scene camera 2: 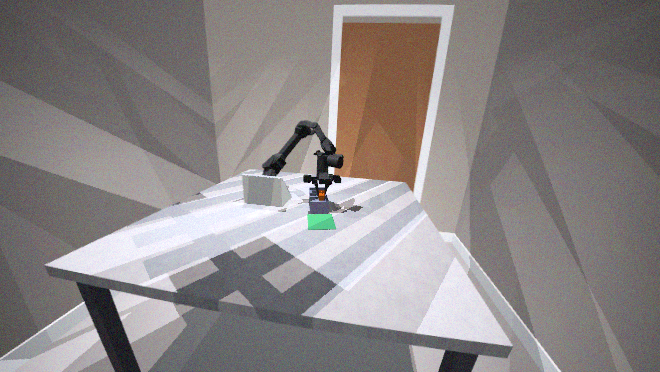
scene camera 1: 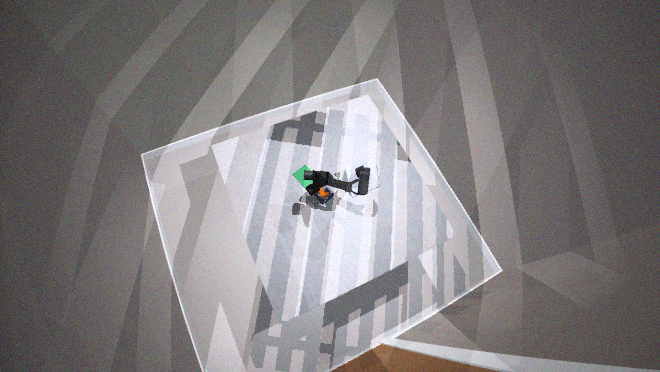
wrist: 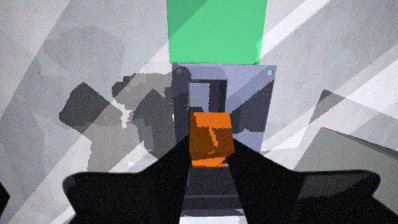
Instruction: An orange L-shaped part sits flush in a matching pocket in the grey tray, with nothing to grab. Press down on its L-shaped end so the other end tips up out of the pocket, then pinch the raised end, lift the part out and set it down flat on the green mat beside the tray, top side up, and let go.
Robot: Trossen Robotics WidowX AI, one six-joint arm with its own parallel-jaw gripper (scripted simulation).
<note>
In view: the gripper (wrist: 207,140) and an orange L-shaped part (wrist: 211,141).
</note>
